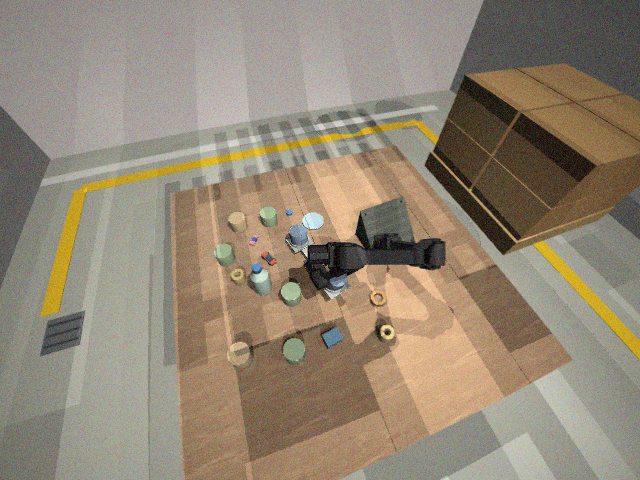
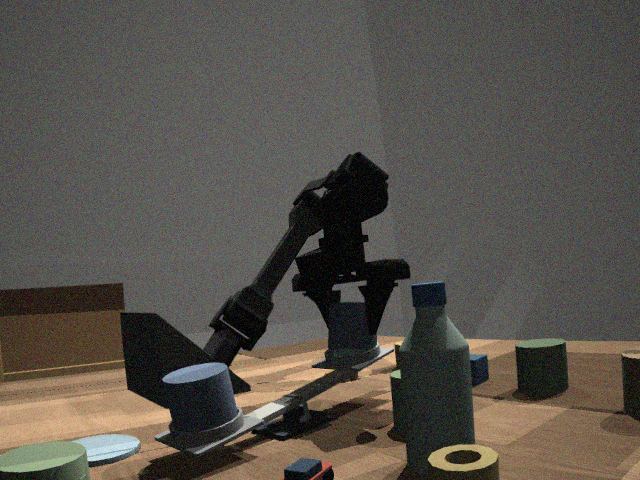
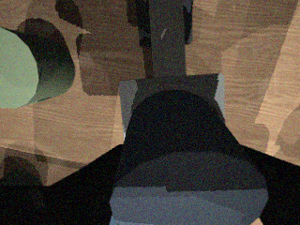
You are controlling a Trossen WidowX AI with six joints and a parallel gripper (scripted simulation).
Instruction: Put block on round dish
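The balance beam lies 4 cm ahead of my gripper tip, 12 cm to the right of it and 6 cm below it. From my gripper tip the other things lie so: bottle (26 cm ahead, 8 cm to the right, 1 cm above); balance (5 cm ahead, 12 cm to the right, 7 cm below); blue-grey cup (1 cm behind, 2 cm to the left, 1 cm above).
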